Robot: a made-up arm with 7 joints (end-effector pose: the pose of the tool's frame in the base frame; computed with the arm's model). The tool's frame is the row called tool. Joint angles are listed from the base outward.
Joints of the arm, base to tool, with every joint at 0 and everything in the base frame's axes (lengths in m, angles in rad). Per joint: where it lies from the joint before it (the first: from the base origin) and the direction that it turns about. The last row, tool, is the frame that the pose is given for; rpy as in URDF.
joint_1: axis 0 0 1 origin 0.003 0.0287 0.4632
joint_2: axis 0 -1 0 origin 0.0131 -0.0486 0.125
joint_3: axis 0 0 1 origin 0.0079 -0.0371 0.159
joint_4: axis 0 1 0 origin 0.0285 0.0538 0.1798
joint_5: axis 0 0 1 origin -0.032 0.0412 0.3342
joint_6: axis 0 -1 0 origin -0.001 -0.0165 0.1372
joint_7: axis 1 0 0 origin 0.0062 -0.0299 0.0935
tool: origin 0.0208 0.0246 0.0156 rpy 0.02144 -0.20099 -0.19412
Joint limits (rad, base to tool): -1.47..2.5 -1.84..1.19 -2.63..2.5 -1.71..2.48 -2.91..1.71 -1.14..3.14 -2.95..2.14
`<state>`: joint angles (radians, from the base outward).
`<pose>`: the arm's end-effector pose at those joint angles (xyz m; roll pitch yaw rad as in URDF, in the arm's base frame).
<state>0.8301 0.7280 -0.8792 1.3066 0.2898 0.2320 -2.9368</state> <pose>0.3535 -0.3198 1.2100 -2.0928 0.2363 0.9228</pose>
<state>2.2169 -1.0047 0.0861 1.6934 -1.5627 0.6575 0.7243</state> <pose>-0.4654 0.4583 0.2547 -1.6872 0.5070 1.3054</pose>
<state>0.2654 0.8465 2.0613 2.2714 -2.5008 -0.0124 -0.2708</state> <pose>-0.2825 0.2813 0.3655 2.3876 -0.3995 2.1963</pose>
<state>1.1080 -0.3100 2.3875 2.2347 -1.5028 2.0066 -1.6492</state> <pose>-0.2420 -0.2521 0.8190 -2.6864 0.3724 -1.9660</pose>
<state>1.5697 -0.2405 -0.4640 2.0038 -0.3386 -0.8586 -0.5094</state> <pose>0.2578 0.5027 0.5594 3.0267 0.2357 -1.6378</pose>
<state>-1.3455 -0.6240 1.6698 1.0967 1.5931 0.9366 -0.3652</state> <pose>0.4831 -0.1747 1.1196 1.6877 -0.5660 0.4281</pose>
